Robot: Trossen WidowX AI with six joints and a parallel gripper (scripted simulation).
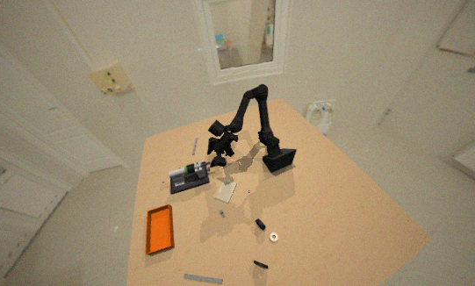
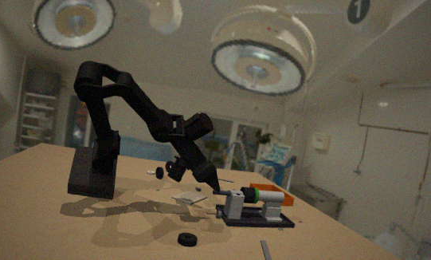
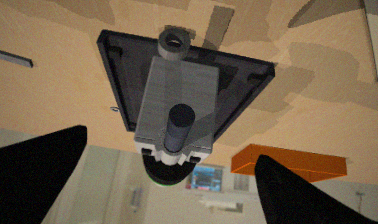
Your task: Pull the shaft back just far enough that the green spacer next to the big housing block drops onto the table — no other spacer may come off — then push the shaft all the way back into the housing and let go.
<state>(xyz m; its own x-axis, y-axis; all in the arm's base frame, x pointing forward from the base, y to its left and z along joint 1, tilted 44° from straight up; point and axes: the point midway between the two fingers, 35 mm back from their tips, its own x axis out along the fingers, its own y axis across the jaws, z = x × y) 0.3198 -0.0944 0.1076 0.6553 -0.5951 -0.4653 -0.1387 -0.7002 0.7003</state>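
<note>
The thin grey shaft is 8 cm ahead of my gripper tip, 1 cm to the right of it and 2 cm below it. Round my gripper tip: black spacer: 11 cm ahead, 1 cm to the right, 2 cm below; green spacer: 13 cm ahead, 2 cm to the right, 2 cm below; beige card: 2 cm behind, 16 cm to the left, 9 cm below.
</note>
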